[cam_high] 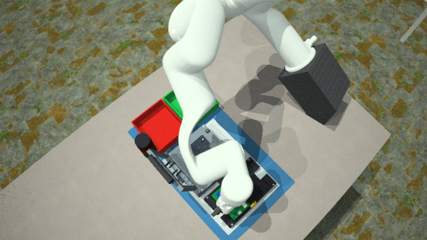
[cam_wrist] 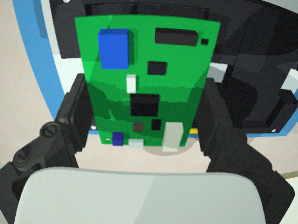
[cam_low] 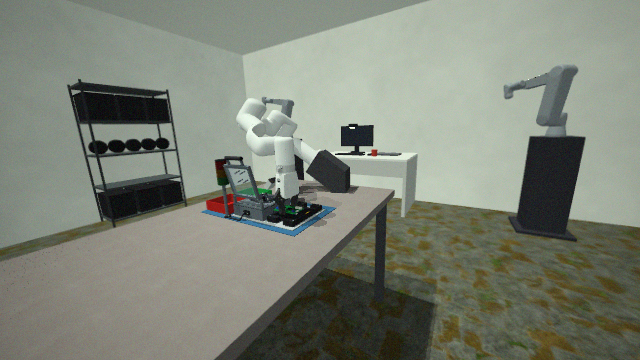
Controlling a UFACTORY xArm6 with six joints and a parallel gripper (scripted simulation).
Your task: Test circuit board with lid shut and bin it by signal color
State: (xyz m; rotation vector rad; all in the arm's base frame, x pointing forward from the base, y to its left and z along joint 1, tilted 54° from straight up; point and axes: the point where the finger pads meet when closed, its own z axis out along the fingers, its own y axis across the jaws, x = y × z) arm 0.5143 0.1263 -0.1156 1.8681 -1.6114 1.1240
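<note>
My gripper is now 10 cm past the black latch hook, 11 cm to the left of it and 3 cm below it. The rest, counted from my hand: green circuit board right at my hand; red bin 37 cm to the right, 4 cm below; tester lid 8 cm ahead, 17 cm to the right, 13 cm above.
</note>
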